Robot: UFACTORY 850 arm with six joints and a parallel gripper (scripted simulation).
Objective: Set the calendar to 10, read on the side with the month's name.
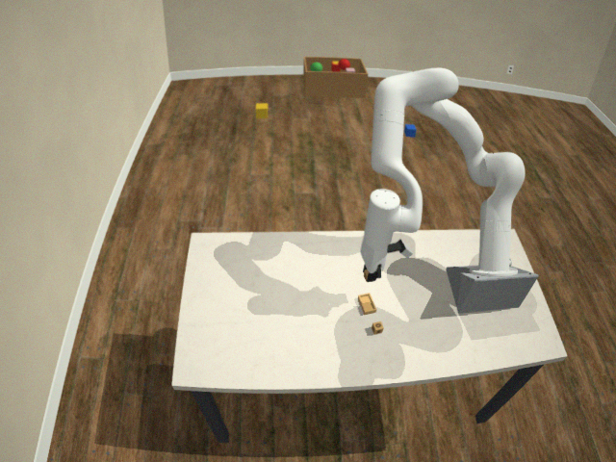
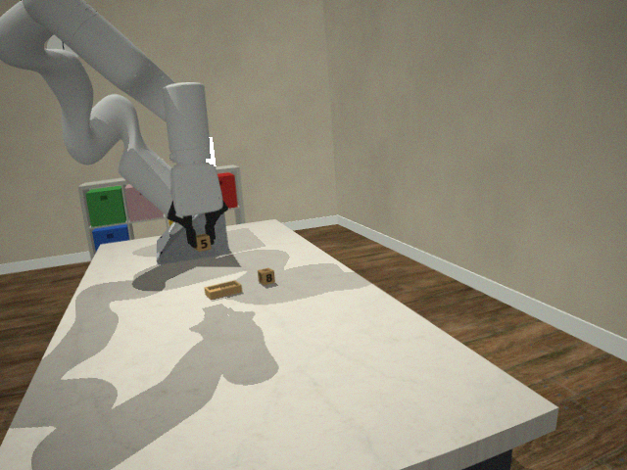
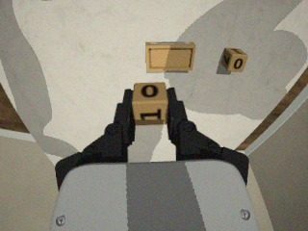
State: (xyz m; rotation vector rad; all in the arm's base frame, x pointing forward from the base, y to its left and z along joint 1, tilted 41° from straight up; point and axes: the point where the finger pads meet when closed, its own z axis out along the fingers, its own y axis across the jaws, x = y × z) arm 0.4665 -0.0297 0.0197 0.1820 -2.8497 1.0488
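Right now the wooden tray is 30 mm to the left of my hand and 130 mm below it. The rest, counted from my hand: cube 20 mm behind, 140 mm to the left, 120 mm below.
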